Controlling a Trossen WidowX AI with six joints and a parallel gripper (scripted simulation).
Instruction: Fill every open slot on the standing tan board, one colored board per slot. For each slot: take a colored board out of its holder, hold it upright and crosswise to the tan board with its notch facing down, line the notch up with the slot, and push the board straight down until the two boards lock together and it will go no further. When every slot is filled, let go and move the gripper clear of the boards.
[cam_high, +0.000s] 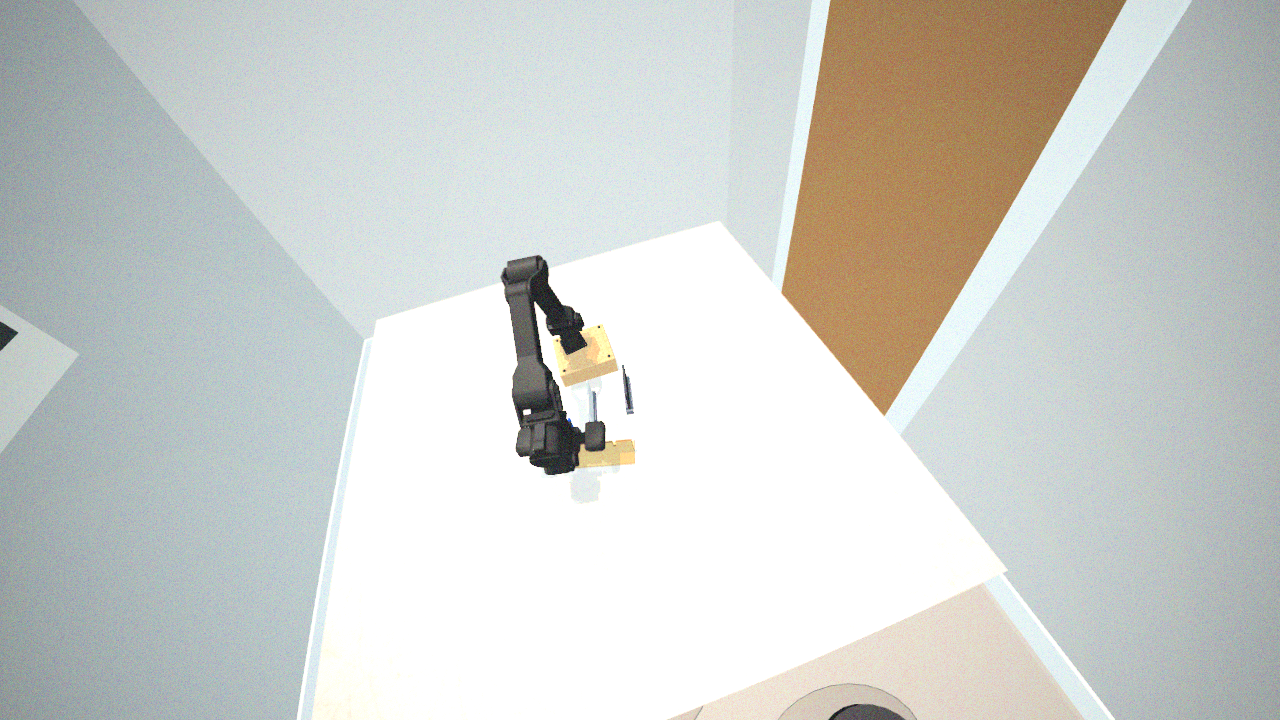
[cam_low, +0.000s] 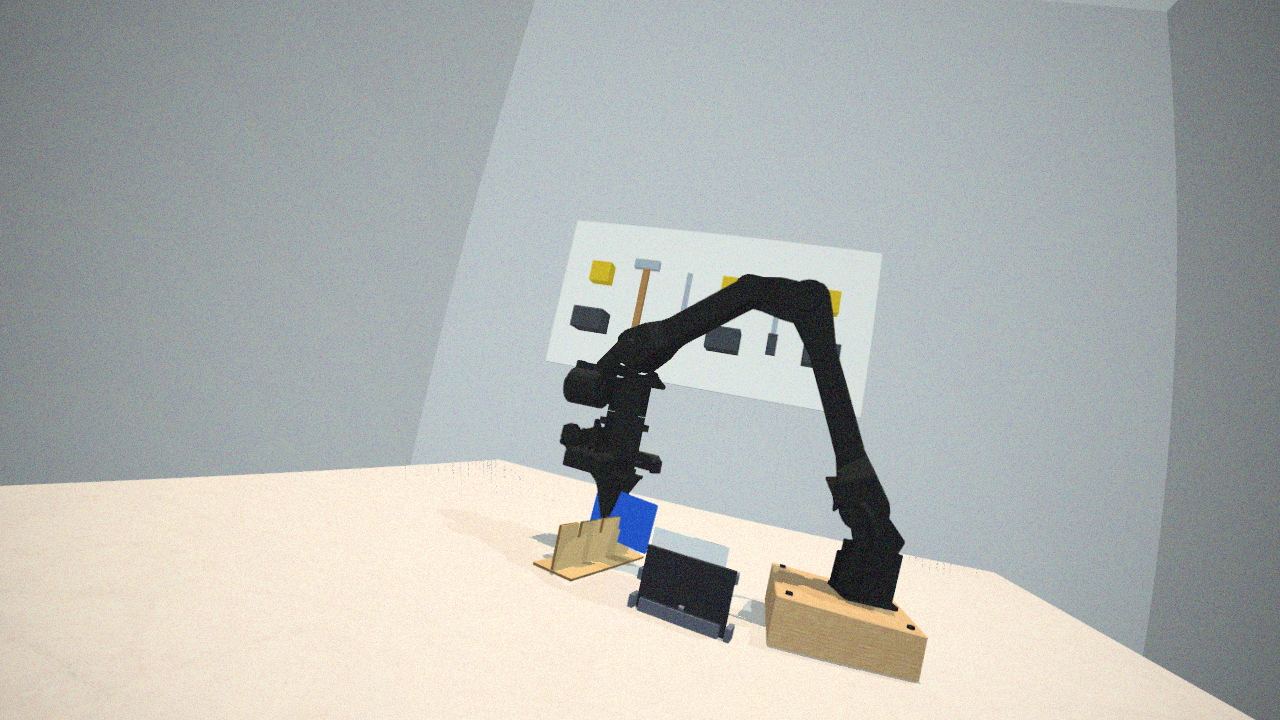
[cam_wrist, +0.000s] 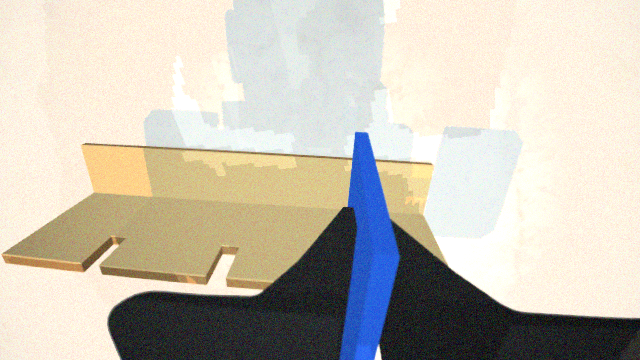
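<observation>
Right now my gripper tip is 20 mm past the blue board and 10 mm to the right of it. Round my gripper tip: tan board (60 mm to the left, 20 mm below); black board (200 mm to the left, 110 mm behind, 20 mm below).
</observation>
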